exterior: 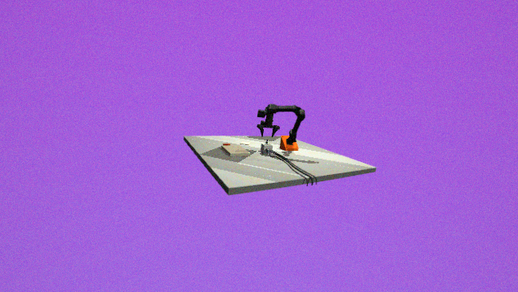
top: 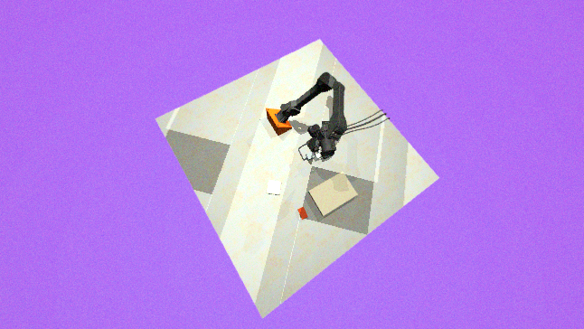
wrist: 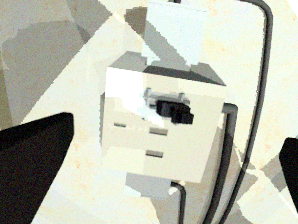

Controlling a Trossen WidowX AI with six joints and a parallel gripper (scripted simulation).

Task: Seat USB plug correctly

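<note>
Now: gripper tip 4 cm above the black USB plug and 1 cm to the right of it. Also, from my gripper tip: small cream tile: 31 cm to the right, 13 cm below, 8 cm ahead; grey socket: 6 cm below, 1 cm to the left, 1 cm ahead; flat tan board: 26 cm ahead, 12 cm below, 2 cm to the right.
</note>
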